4 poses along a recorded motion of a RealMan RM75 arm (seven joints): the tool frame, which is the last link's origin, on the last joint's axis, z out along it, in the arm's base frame.
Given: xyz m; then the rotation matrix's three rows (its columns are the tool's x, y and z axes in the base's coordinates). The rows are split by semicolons.
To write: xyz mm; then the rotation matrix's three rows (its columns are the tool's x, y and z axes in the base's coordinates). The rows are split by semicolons. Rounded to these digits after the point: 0 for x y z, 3 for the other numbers.
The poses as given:
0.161 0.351 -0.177; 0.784 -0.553 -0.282; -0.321 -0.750 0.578; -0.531 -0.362 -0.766
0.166 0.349 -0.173; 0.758 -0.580 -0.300; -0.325 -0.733 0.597; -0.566 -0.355 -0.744
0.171 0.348 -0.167; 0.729 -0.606 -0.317; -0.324 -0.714 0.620; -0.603 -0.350 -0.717
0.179 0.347 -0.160; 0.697 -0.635 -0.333; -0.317 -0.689 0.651; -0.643 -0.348 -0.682
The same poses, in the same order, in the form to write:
161 351 -177; 0.784 -0.553 -0.282; -0.321 -0.750 0.578; -0.531 -0.362 -0.766
166 349 -173; 0.758 -0.580 -0.300; -0.325 -0.733 0.597; -0.566 -0.355 -0.744
171 348 -167; 0.729 -0.606 -0.317; -0.324 -0.714 0.620; -0.603 -0.350 -0.717
179 347 -160; 0.697 -0.635 -0.333; -0.317 -0.689 0.651; -0.643 -0.348 -0.682

